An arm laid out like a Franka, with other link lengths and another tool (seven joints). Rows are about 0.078 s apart.
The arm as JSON. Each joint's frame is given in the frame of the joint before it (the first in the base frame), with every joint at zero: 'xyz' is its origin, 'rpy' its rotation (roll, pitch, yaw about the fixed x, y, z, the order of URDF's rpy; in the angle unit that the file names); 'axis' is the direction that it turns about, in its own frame. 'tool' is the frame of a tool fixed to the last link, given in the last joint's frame.
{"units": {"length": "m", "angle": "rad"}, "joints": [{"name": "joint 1", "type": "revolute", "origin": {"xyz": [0.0, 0.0, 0.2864], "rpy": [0.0, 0.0, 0.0]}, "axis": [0.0, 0.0, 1.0]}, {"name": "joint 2", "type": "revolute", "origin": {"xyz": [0.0, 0.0, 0.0], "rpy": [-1.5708, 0.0, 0.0]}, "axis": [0.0, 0.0, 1.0]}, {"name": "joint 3", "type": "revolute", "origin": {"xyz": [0.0, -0.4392, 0.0], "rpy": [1.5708, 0.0, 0.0]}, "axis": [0.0, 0.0, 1.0]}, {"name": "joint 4", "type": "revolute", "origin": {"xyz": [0.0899, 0.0, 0.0], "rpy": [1.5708, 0.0, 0.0]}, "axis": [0.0, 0.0, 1.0]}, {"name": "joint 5", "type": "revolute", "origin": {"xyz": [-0.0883, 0.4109, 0.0], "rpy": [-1.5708, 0.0, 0.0]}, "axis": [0.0, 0.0, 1.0]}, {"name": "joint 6", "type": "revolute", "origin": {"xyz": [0.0, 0.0, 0.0], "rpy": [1.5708, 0.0, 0.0]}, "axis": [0.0, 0.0, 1.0]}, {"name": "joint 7", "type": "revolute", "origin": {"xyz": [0.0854, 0.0, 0.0], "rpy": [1.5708, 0.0, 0.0]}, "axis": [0.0, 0.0, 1.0]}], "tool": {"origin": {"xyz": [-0.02, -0.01, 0.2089], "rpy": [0.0, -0.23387, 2.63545]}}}
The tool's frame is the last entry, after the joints.
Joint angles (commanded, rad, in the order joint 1, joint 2, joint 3, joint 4, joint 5, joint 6, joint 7), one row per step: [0.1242, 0.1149, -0.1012, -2.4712, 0.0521, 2.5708, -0.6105]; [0.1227, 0.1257, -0.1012, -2.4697, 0.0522, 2.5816, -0.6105]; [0.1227, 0.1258, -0.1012, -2.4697, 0.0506, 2.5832, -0.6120]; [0.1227, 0.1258, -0.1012, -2.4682, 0.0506, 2.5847, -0.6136]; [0.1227, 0.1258, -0.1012, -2.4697, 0.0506, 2.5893, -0.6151]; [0.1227, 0.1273, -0.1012, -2.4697, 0.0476, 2.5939, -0.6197]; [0.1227, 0.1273, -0.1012, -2.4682, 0.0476, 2.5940, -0.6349]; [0.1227, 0.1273, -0.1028, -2.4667, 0.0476, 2.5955, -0.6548]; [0.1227, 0.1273, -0.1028, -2.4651, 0.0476, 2.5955, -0.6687]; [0.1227, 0.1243, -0.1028, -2.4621, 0.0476, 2.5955, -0.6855]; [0.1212, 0.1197, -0.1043, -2.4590, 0.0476, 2.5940, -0.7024]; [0.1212, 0.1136, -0.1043, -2.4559, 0.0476, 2.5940, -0.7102]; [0.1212, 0.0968, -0.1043, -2.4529, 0.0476, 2.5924, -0.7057]
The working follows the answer.
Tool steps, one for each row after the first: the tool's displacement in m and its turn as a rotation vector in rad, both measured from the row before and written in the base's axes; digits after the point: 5 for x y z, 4 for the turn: [0.00210, -0.00088, -0.00411, -0.0015, -0.0016, -0.0017]; [0.00033, -0.00013, 0.00005, -0.0009, -0.0015, 0.0028]; [0.00109, -0.00002, 0.00062, 0.0000, -0.0030, 0.0016]; [0.00020, -0.00008, -0.00024, -0.0001, -0.0031, 0.0014]; [0.00085, -0.00031, -0.00045, -0.0018, -0.0032, 0.0071]; [0.00084, -0.00031, 0.00053, 0.0001, -0.0018, 0.0152]; [0.00117, -0.00123, 0.00063, -0.0002, -0.0033, 0.0183]; [0.00088, -0.00028, 0.00056, 0.0000, -0.0018, 0.0139]; [0.00187, -0.00029, 0.00255, 0.0003, -0.0062, 0.0168]; [0.00175, -0.00178, 0.00331, 0.0002, -0.0064, 0.0140]; [0.00210, -0.00007, 0.00418, 0.0006, -0.0093, 0.0078]; [0.00238, 0.00030, 0.00944, 0.0023, -0.0180, -0.0044]
Tool pose at each row, in the base's axes (x y z in m, rotation vector in rad; rounded; the steps above come from the unrounded poses): [0.49132, 0.01047, 0.20025, -1.5281, 2.5098, 0.2114]; [0.49342, 0.00959, 0.19614, -1.5260, 2.5106, 0.2080]; [0.49375, 0.00945, 0.19619, -1.5295, 2.5078, 0.2062]; [0.49484, 0.00943, 0.19680, -1.5308, 2.5043, 0.2040]; [0.49504, 0.00935, 0.19656, -1.5318, 2.5010, 0.2015]; [0.49589, 0.00904, 0.19611, -1.5407, 2.4943, 0.1978]; [0.49673, 0.00873, 0.19664, -1.5595, 2.4819, 0.1987]; [0.49790, 0.00750, 0.19727, -1.5819, 2.4660, 0.1986]; [0.49878, 0.00722, 0.19783, -1.5990, 2.4543, 0.1992]; [0.50064, 0.00693, 0.20038, -1.6182, 2.4369, 0.1970]; [0.50239, 0.00514, 0.20370, -1.6336, 2.4213, 0.1940]; [0.50449, 0.00508, 0.20788, -1.6403, 2.4082, 0.1880]; [0.50687, 0.00537, 0.21732, -1.6286, 2.3973, 0.1744]

